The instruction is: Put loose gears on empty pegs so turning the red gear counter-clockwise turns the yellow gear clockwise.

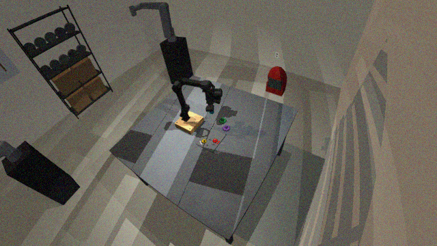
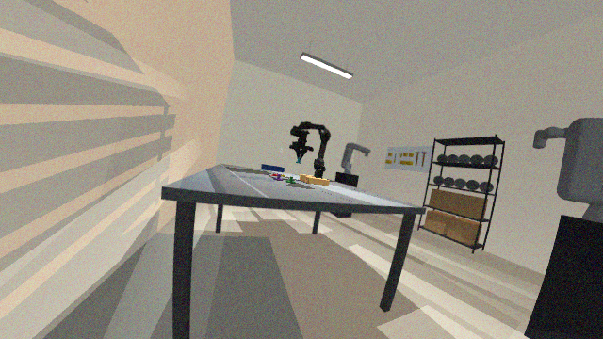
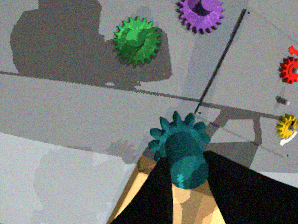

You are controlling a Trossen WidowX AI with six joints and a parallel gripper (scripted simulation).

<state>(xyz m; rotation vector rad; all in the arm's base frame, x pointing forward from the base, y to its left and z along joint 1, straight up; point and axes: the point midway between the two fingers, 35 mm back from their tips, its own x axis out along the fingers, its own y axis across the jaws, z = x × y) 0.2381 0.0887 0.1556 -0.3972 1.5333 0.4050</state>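
The red gear is 12 cm ahead of my gripper tip, 17 cm to the right of it and 15 cm below it. The rest, counted from my gripper tip: purple gear: 13 cm ahead, 15 cm below; teal gear: 1 cm below; green gear: 6 cm ahead, 6 cm to the left, 15 cm below.
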